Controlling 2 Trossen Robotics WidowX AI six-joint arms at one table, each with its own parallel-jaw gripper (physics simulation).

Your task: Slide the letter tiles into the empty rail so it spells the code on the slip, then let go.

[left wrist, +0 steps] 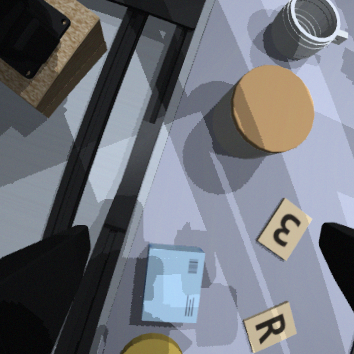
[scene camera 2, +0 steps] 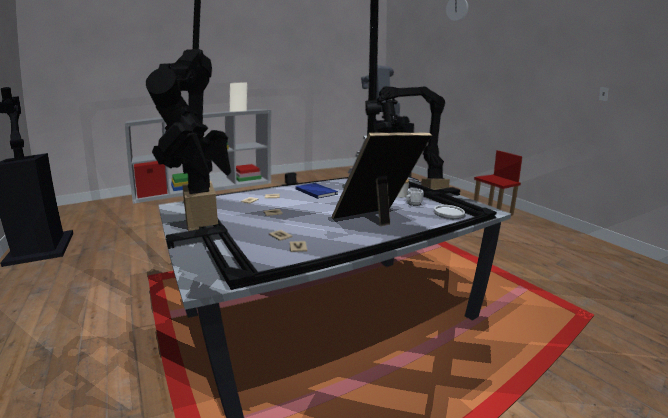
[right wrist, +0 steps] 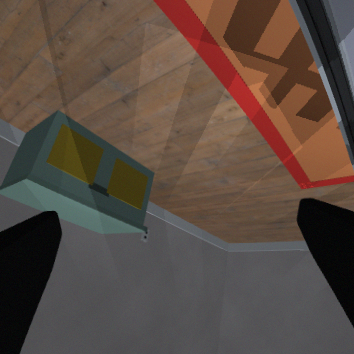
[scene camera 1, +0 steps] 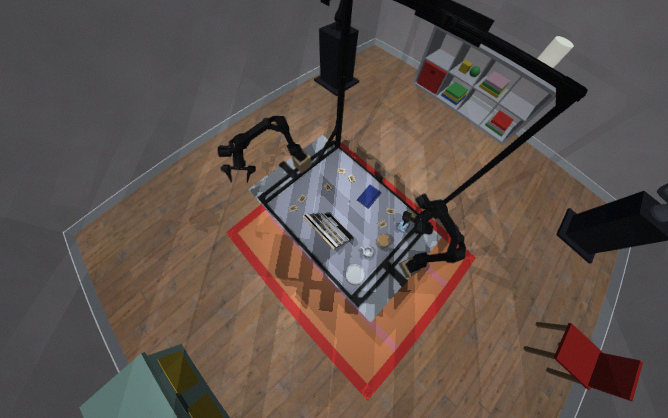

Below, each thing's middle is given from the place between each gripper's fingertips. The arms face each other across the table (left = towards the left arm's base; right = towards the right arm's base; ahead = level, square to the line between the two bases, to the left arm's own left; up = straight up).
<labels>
My left gripper is now 15 cm above the tan-lidded round container [left wrist: 269,110], 11 cm short of it and 6 cm to the left of it.
Now: the tan-lidded round container 440 mm behind my right hand, 830 mm to the left of it and 230 mm below it.
</labels>
